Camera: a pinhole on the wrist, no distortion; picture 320 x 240 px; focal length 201.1 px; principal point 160.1 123.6 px. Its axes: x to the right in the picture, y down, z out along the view. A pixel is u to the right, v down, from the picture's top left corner.
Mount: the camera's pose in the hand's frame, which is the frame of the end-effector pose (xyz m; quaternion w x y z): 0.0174 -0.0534 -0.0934 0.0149 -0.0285 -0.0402 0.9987
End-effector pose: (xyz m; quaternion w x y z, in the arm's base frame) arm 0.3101 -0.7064 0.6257 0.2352 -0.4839 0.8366 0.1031
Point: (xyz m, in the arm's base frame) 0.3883 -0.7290 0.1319
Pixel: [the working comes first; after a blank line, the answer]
In the camera's frame: -0.2398 -0.0512 0.5210

68 104
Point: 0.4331 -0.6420 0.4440
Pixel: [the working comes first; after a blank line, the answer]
In the camera's frame: 0.0108 -0.0154 0.3139

167 114
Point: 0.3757 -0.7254 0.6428
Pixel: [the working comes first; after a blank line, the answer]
In the camera's frame: 0.0335 0.0072 0.0931

232 139
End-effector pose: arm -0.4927 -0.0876 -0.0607 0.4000 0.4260 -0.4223 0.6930
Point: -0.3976 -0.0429 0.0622
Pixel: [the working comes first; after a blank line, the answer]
In the camera's frame: -0.0837 0.0667 0.1118

outside the picture
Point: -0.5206 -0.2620 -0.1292
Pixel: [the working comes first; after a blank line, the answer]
In the camera's frame: 0.0980 -0.1671 0.2216

outside the picture
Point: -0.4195 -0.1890 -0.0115
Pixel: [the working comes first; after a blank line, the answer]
In the camera's frame: 0.0026 -0.0246 0.2188

163 101
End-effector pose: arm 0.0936 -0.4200 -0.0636 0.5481 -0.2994 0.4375 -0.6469
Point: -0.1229 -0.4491 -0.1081
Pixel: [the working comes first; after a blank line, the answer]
In the camera's frame: -0.0566 0.0101 -0.1097

behind the camera
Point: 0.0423 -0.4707 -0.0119
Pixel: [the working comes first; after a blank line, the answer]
In the camera's frame: -0.0434 0.0071 0.0822

54 141
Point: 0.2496 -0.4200 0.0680
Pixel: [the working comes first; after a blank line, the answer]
In the camera's frame: 0.0479 -0.0269 0.2882

194 105
